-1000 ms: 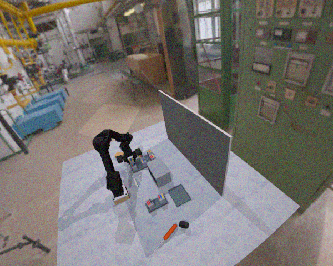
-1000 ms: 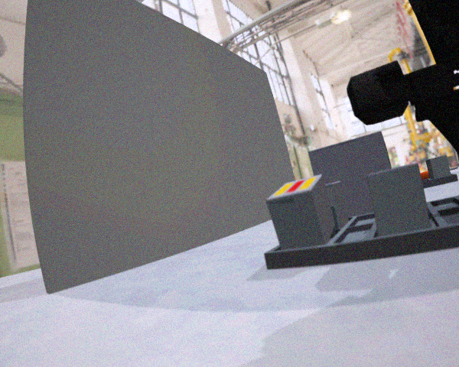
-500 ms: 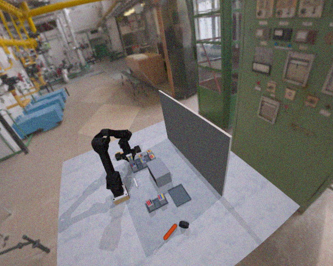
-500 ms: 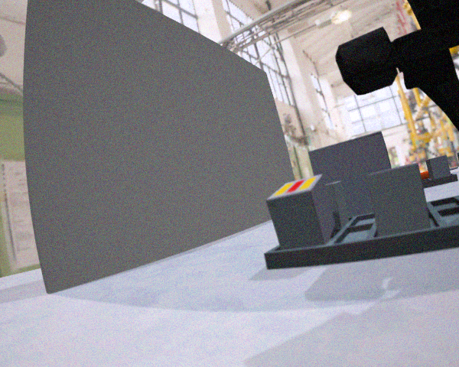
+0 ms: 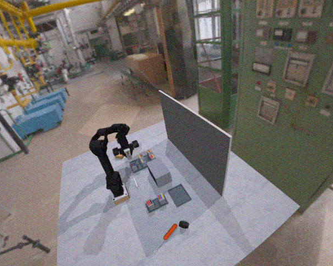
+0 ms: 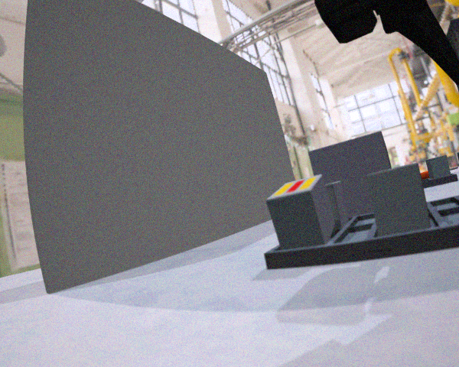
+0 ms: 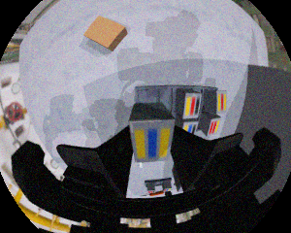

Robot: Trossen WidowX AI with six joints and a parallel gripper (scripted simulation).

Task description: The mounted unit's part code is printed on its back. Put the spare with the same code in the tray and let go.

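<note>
Now: gripper tip 39 cm to the left of the flat dark tray, 22 cm short of it and 9 cm above it. Also, from my gripper tip: tan block (15 cm to the left, 9 cm behind, 8 cm below); then rack (39 cm to the right, 9 cm below, 7 cm ahead); then grey mounted unit (19 cm to the right, 16 cm ahead, 5 cm below).
</note>
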